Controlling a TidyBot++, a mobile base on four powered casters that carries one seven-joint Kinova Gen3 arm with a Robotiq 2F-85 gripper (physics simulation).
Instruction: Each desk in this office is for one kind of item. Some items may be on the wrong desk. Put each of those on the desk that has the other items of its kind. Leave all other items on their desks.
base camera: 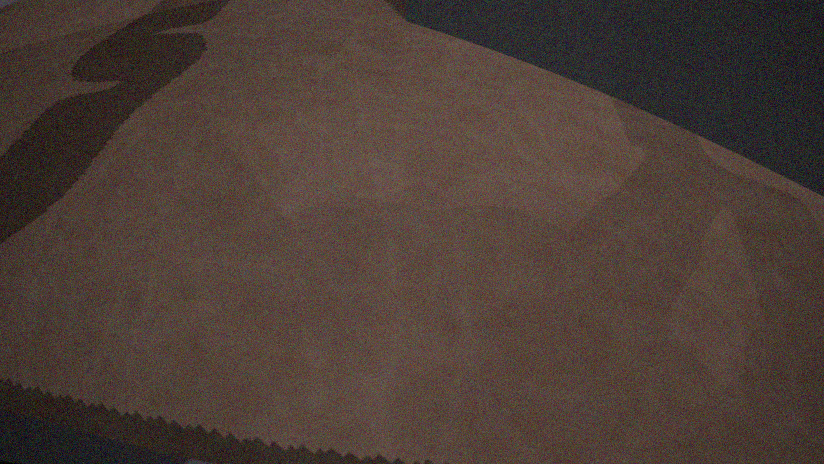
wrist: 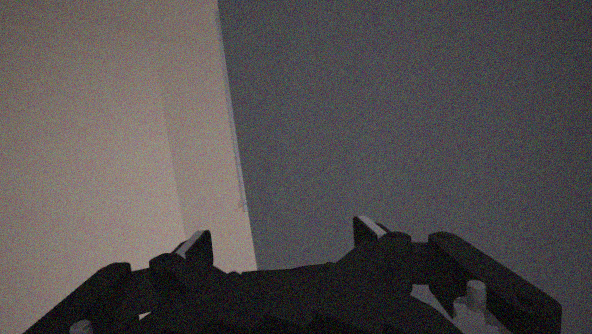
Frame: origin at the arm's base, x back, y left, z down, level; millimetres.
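Seen in the pictures: gripper, between the fingertips: (wrist: 283, 239).
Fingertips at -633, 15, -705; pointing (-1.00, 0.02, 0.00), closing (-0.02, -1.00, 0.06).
Note:
A point is followed by its place in that frame, as x, y, z.
My gripper (wrist: 283, 239) @(-633, 15, -705) is open in the wrist view. Its two fingertips stand wide apart, with no item between them. Behind the fingers, a pale beige surface fills the left side and a plain grey surface fills the right side. A straight, slightly slanted edge divides them. I cannot tell whether either surface belongs to a desk, a wall or the floor. The desks and their items do not show in the base camera view, and no item shows in the wrist view.
The base camera view is dim and grainy. It shows the brown floor (base camera: 403, 276) @(-359, 22, 397), with a long dark shadow (base camera: 86, 126) @(-552, 475, 397) at the upper left and a jagged shadow along the lower left. A dark area (base camera: 663, 51) @(-670, -269, 306) lies past the floor's slanted edge at the upper right.

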